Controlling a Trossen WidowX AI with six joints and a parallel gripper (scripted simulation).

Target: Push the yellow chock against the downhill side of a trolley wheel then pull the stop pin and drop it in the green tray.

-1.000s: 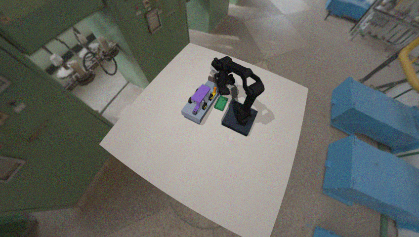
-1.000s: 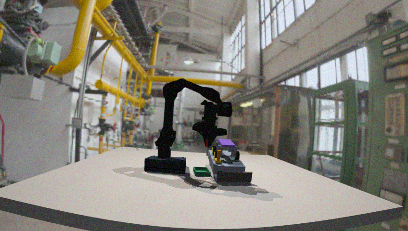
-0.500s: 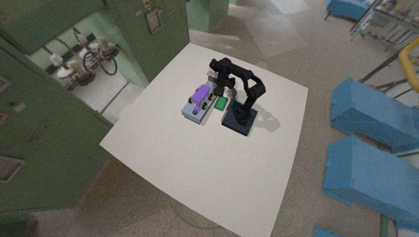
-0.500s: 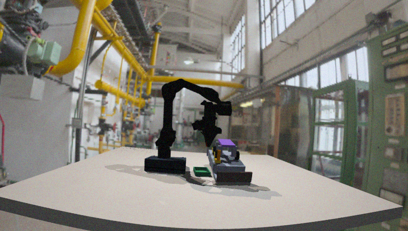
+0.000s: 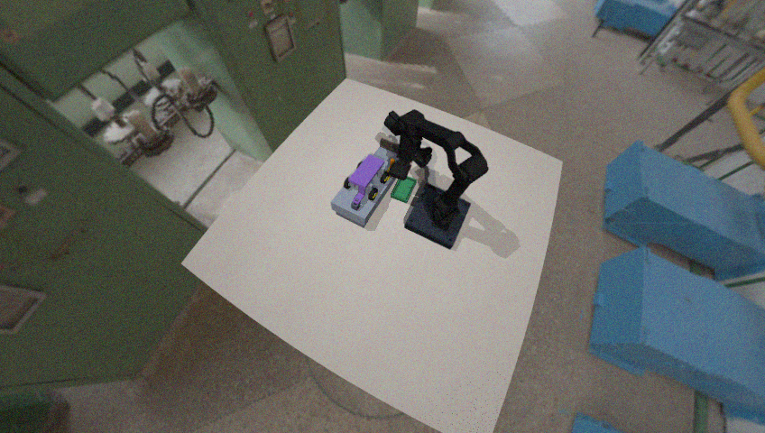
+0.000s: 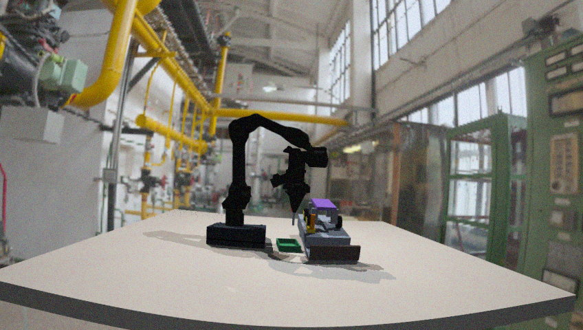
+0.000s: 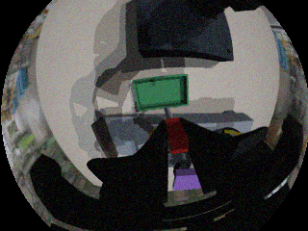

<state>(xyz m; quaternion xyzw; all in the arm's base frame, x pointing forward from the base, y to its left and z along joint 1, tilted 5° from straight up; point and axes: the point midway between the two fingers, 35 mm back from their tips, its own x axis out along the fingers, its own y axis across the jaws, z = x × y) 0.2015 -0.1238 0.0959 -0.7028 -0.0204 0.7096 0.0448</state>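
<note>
The tray is 10 mm behind my gripper tip and 130 mm below it. From my gripper tip the other things lie so: trolley (130 mm ahead, 70 mm to the left, 10 mm below); yellow chock (60 mm ahead, 10 mm to the right, 40 mm below); stop pin (right at my gripper tip).
</note>
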